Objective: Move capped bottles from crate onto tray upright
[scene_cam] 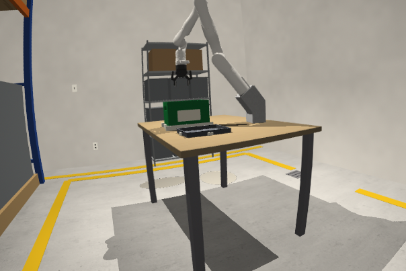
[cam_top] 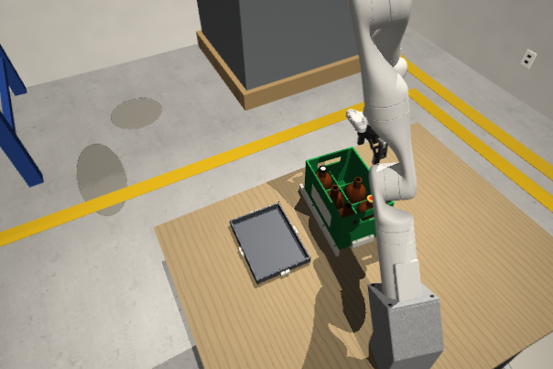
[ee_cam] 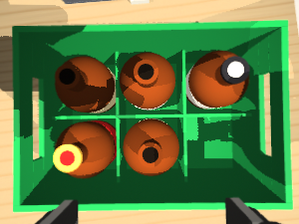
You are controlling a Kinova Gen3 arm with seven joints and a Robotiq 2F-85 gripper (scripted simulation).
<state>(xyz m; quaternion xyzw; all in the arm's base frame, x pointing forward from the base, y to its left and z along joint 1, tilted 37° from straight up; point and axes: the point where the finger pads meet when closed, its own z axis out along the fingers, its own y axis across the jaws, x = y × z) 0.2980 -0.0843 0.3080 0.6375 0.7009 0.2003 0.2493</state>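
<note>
The brown bottle is 200 mm below my hand, 90 mm behind it and 10 mm to the left of it. From my hand the other things lie so: green crate: 200 mm below, 60 mm to the left, 10 mm behind; then grey tray: 350 mm to the left, 270 mm below, 50 mm behind.
</note>
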